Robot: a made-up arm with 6 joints.
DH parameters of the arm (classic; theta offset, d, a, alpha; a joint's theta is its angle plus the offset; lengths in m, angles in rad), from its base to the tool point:
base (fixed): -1.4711 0 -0.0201 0
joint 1: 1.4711 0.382 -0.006 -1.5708
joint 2: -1.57 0 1.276 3.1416
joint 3: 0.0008 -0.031 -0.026 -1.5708
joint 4: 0 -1.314 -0.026 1.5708
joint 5: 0 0.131 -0.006 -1.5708
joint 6: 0 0.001 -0.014 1.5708
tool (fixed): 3.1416 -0.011 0 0
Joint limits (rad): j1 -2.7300..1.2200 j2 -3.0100..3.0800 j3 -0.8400..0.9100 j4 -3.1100..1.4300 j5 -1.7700..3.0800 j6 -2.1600..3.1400
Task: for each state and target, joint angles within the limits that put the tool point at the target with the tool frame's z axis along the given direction. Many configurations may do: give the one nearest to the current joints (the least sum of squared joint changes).
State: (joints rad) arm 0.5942 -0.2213 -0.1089 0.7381 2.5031 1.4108
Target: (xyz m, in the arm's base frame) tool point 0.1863 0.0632 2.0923 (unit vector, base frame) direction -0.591 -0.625 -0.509
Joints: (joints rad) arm 0.4765 -0.7660 -0.2050 1.1490 1.8348 1.4532
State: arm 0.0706 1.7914 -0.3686 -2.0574 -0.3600 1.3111
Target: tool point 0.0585 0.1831 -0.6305 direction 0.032 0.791 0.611
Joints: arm -0.6166 1.9844 -0.7475 -2.8023 -0.3135 0.5162
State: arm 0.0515 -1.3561 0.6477 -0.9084 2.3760 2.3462
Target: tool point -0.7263 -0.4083 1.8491 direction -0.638 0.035 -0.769
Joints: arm 0.5301 -1.4124 -0.0355 -1.1736 1.7783 2.0737
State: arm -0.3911 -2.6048 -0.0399 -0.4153 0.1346 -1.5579
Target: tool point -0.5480 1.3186 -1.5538 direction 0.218 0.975 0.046
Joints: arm -1.2101 -2.9171 0.8653 -0.6252 0.7044 -1.7017
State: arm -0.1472 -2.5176 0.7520 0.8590 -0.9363 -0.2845
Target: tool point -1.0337 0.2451 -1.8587 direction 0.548 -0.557 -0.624
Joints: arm -0.2439 -3.0075 0.9100 1.4003 -0.1545 -0.2532
